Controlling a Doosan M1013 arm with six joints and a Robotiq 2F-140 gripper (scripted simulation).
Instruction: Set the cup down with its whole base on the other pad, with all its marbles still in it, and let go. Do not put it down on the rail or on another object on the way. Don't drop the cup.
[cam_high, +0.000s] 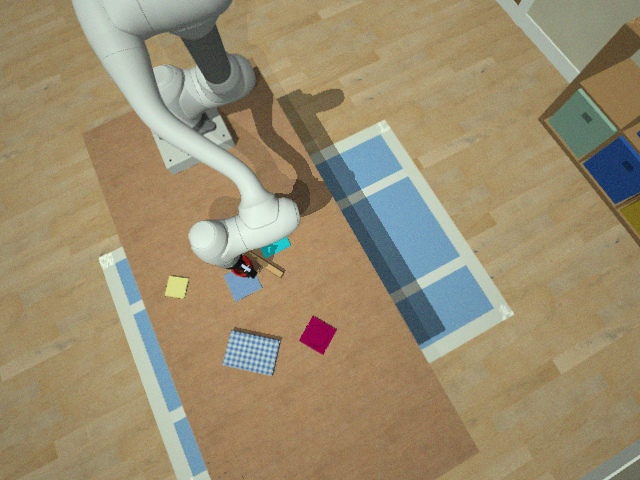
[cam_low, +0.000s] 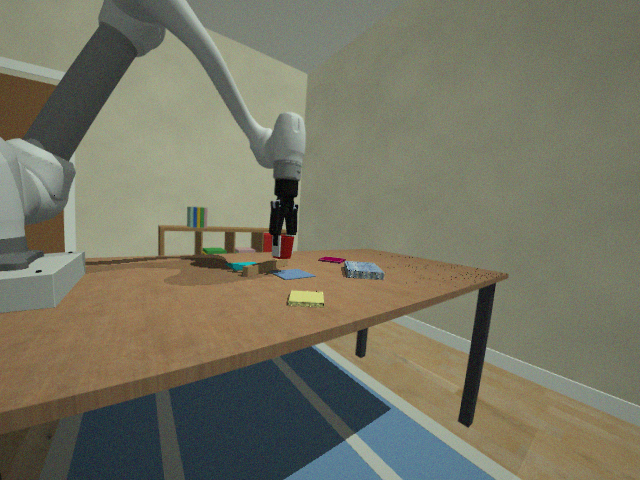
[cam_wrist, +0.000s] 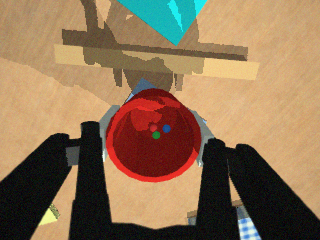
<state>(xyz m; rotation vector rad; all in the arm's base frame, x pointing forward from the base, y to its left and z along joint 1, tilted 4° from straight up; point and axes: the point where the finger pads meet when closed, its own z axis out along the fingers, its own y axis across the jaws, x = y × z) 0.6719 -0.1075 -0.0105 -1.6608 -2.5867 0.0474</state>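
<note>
The cyan pad lies 60 mm behind my hand, 140 mm to the left of it and 100 mm below it. Also, from my hand: blue marble (20 mm ahead, 30 mm below); then red marble (10 mm to the right, 20 mm below); then red cup (20 mm below).
</note>
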